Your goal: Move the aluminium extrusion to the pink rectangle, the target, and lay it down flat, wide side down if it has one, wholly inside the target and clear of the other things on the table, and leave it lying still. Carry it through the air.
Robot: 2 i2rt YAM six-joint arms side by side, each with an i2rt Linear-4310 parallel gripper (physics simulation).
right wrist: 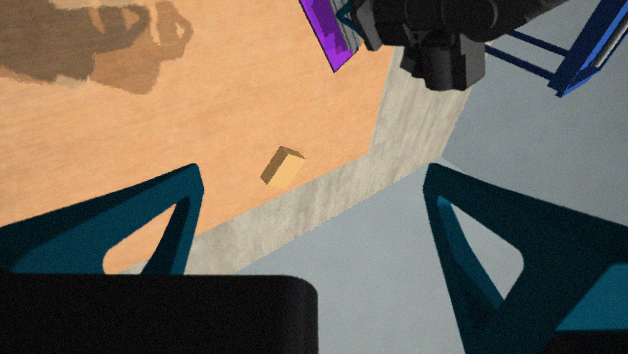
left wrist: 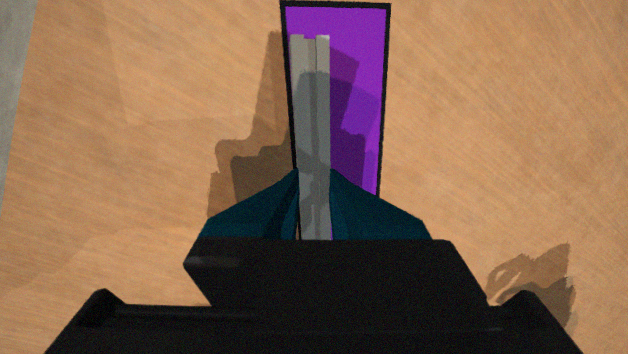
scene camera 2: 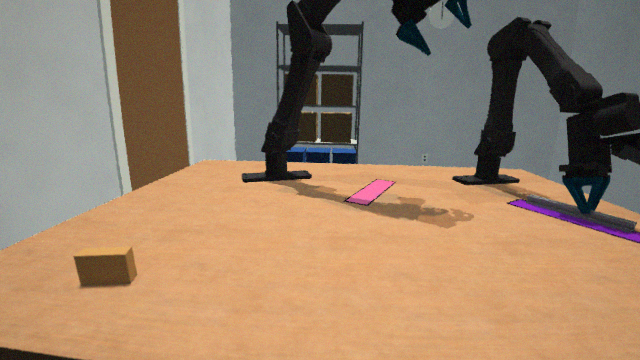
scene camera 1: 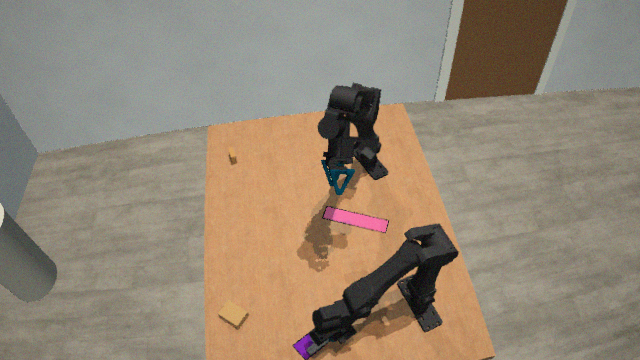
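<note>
The grey aluminium extrusion lies lengthwise along one long edge of a purple rectangle, at or close above the table. My left gripper is shut on the extrusion, one finger on each long side. In scene camera 1 its fingertips are hidden by the arm. The pink rectangle, the target, lies between the two arms with a shadow over one end. My right gripper is open and empty, high above the table.
A tan block lies near the table edge, to the upper left of the purple rectangle in scene camera 1. A smaller-looking tan block lies toward the far left. The right arm's base stands near the target.
</note>
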